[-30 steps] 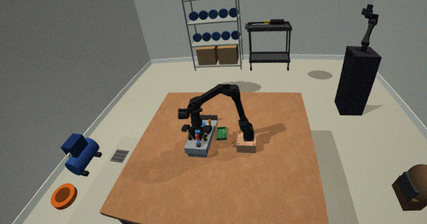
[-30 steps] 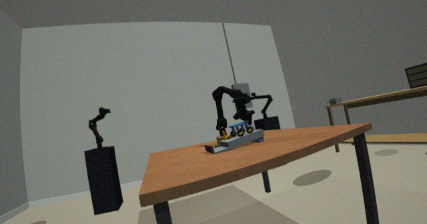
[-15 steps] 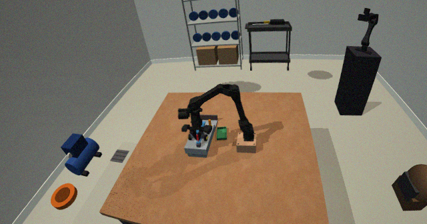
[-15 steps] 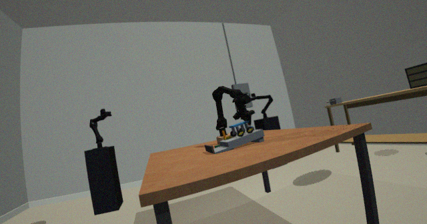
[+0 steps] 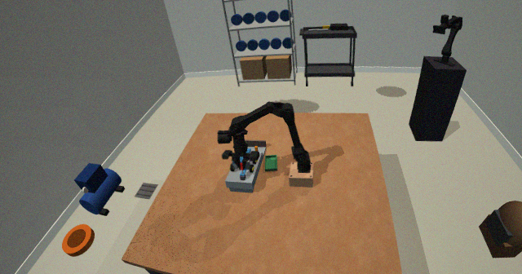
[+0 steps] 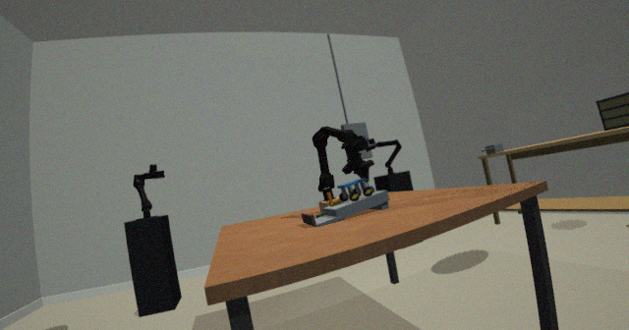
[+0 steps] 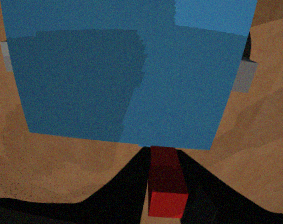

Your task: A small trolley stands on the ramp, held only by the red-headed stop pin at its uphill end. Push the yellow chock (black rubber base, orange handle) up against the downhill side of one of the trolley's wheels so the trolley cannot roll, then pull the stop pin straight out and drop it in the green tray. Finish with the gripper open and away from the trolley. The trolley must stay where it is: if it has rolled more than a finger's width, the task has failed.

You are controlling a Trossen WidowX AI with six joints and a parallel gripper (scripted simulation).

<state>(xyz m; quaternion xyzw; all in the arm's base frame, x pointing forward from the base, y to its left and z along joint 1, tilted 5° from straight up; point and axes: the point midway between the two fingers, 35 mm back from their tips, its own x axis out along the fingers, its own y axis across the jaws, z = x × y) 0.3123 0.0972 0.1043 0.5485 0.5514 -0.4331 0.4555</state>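
Right now my gripper tip is 110 mm past the green tray, 190 mm to the left of it and 150 mm above it. Round my gripper tip: blue trolley 20 mm ahead, 90 mm to the right, 30 mm below; ramp 20 mm ahead, 90 mm to the right, 90 mm below; red-headed stop pin right at my gripper tip.
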